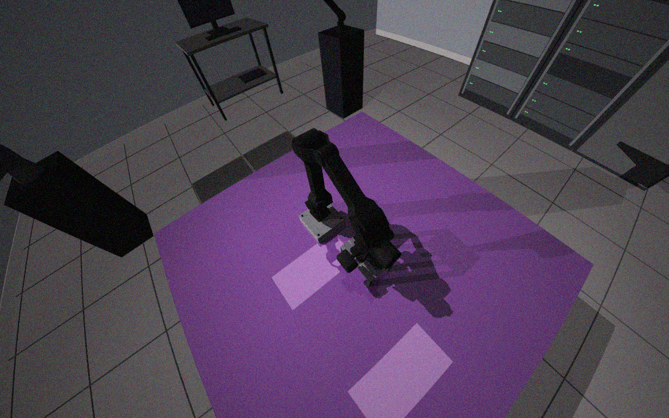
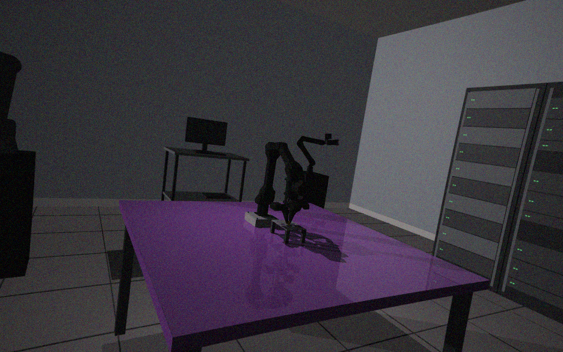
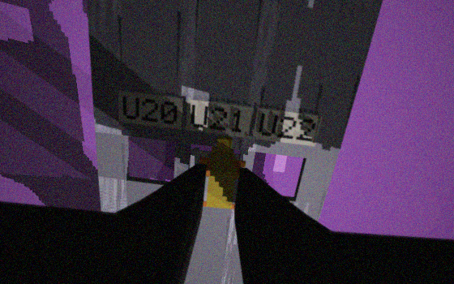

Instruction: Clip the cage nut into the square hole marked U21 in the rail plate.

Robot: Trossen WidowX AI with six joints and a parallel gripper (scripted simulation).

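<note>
Now: the cage nut 10 mm below my gripper tip. Round my gripper tip: label: 20 mm ahead, 10 mm below.
</note>
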